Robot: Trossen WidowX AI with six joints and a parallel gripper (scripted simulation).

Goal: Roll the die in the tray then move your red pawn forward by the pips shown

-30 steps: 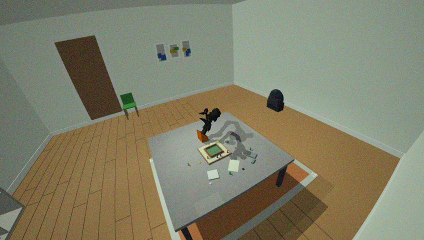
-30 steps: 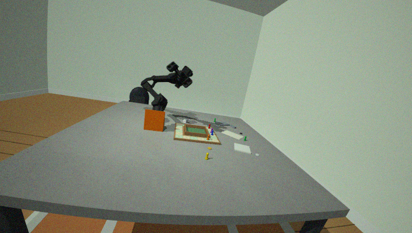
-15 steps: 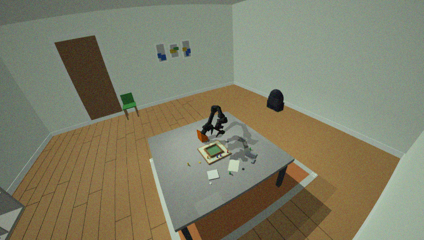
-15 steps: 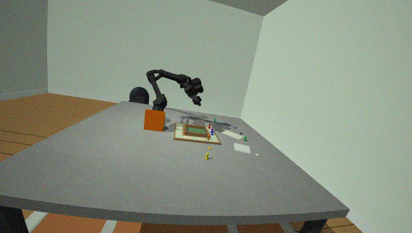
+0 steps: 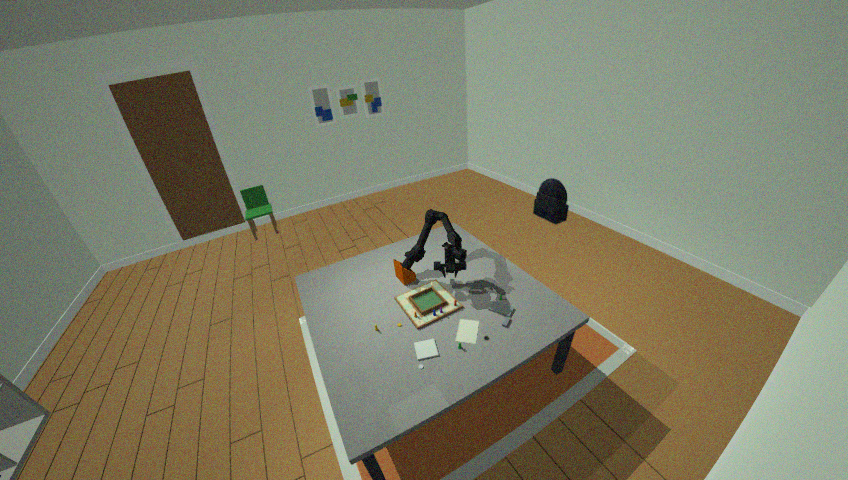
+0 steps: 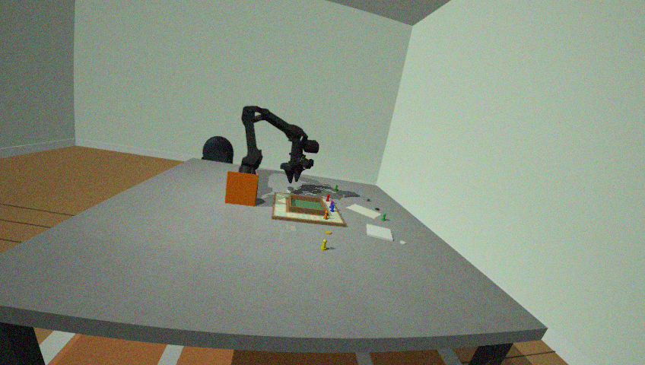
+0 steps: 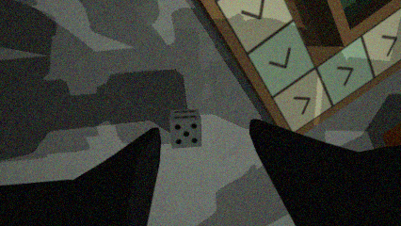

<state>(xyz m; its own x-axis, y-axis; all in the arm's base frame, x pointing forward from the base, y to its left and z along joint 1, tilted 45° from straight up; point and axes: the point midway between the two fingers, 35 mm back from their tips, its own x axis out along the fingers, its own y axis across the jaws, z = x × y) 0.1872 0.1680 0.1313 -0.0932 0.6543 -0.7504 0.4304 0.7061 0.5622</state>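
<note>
Right now my gripper tip is 5 cm above the white die, 2 cm to the right of it and 1 cm past it. Also, from my gripper tip: green tray: 18 cm to the right, 8 cm ahead, 5 cm below; red pawn: 18 cm ahead, 6 cm to the right, 3 cm below; purple pawn: 19 cm ahead, 15 cm to the right, 3 cm below.
</note>
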